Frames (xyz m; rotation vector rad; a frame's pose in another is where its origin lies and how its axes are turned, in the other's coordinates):
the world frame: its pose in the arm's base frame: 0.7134 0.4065 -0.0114 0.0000 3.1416 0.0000
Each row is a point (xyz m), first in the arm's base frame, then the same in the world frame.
Working: the arm's base frame: its pose in the world frame: 0.7134 -0.4065 -0.0114 0.0000 3.1416 0.0000

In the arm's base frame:
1: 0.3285 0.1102 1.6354
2: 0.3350 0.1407 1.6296
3: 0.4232 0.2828 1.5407
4: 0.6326 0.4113 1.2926
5: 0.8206 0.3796 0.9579
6: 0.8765 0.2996 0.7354
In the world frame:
1: 0.3849 -0.2963 -1.6468
2: 0.3784 -0.2658 -1.6410
3: 0.2902 -0.1237 -1.5521
4: 0.0808 0.0048 -1.3040
5: -0.1072 -0.0269 -0.9693
6: -0.1631 -0.1069 -0.7468

